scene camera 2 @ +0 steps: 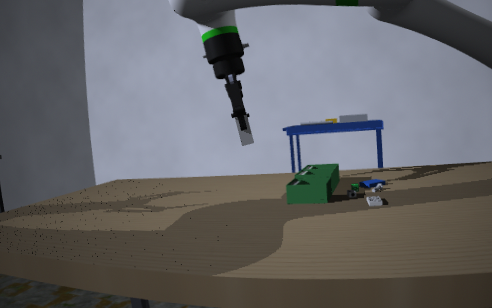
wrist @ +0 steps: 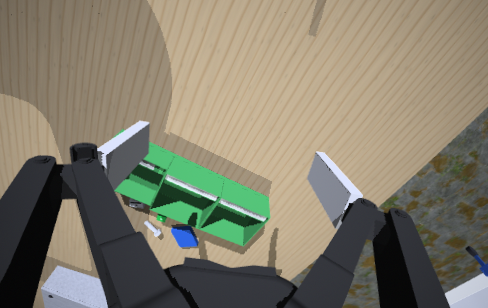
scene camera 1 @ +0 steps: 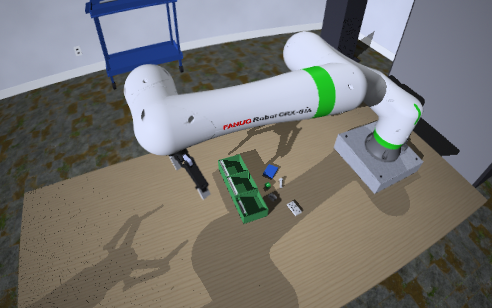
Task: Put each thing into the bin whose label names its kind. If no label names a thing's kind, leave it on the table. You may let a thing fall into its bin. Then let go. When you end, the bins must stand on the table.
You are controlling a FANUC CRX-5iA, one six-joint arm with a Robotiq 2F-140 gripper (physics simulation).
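Places are measured from the arm's base along level axes (x up, y left, z back), in centimetres.
Pixels of known places: gripper, fingertip midpoint: (scene camera 2: 248,143) (wrist: 232,152) (scene camera 1: 192,181); arm's base, link origin: (scene camera 1: 381,148).
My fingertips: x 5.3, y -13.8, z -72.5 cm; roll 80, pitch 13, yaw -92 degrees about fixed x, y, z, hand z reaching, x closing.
Ahead of a thing's pixels: the offset from my fingertips to its top centre. Level surfaces: height alone.
My gripper (scene camera 1: 190,177) (scene camera 2: 245,137) (wrist: 232,152) is open and empty, high above the table beside the green bins. The three joined green bins {dx -7.4, dy +2.0, dz +16.0 cm} (scene camera 1: 256,216) (scene camera 2: 307,194) (wrist: 200,170) stand upright on the table; their labels are too small to read. Beside them lie a blue block {dx -11.1, dy -0.8, dz +29.5 cm} (scene camera 1: 270,171) (scene camera 2: 372,183) (wrist: 184,236), a pale bolt-like piece {dx -10.7, dy +5.8, dz +29.9 cm} (scene camera 1: 281,182) (scene camera 2: 377,188) (wrist: 153,229), a small green piece {dx -10.4, dy +4.7, dz +25.0 cm} (scene camera 1: 268,185) (scene camera 2: 355,187) (wrist: 161,218) and a small dark piece {dx -10.9, dy +9.6, dz +24.0 cm} (scene camera 1: 273,197) (scene camera 2: 352,194) (wrist: 135,204). A white dotted domino {dx -11.3, dy +16.9, dz +28.2 cm} (scene camera 1: 294,207) (scene camera 2: 374,201) lies nearby; it does not show in the wrist view.
The robot's grey base block (scene camera 1: 350,145) (wrist: 75,287) stands on the wooden table {dx -12.1 cm} (scene camera 1: 75,215) (scene camera 2: 380,250), on the loose pieces' side of the bins. A blue cart (scene camera 1: 145,57) (scene camera 2: 335,128) stands on the floor beyond the table. The arm reaches over the table.
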